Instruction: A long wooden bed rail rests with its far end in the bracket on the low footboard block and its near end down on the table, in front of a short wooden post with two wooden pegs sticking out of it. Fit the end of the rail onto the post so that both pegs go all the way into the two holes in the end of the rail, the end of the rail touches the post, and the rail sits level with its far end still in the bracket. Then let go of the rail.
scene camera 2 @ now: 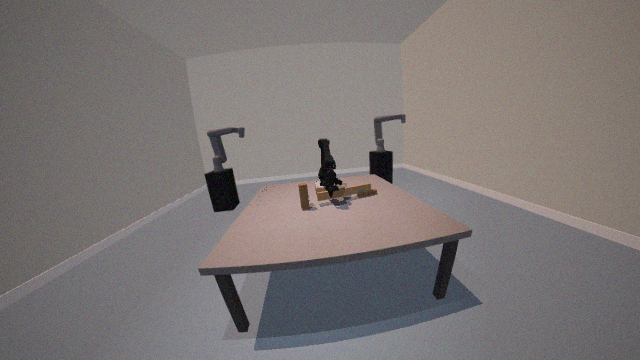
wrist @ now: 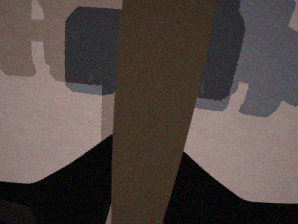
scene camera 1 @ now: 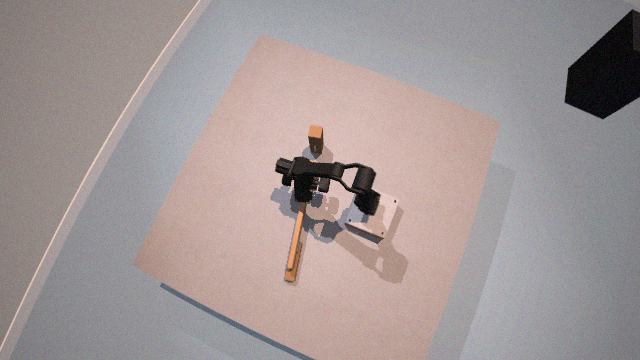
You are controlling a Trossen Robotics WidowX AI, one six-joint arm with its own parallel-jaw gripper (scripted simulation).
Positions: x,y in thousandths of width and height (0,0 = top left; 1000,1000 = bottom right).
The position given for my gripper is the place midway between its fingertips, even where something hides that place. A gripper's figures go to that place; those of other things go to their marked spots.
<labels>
My gripper (wrist: 471,623) is 0.10 m from the lens. A wooden rail (wrist: 539,261) is 0.04 m from the lens.
</labels>
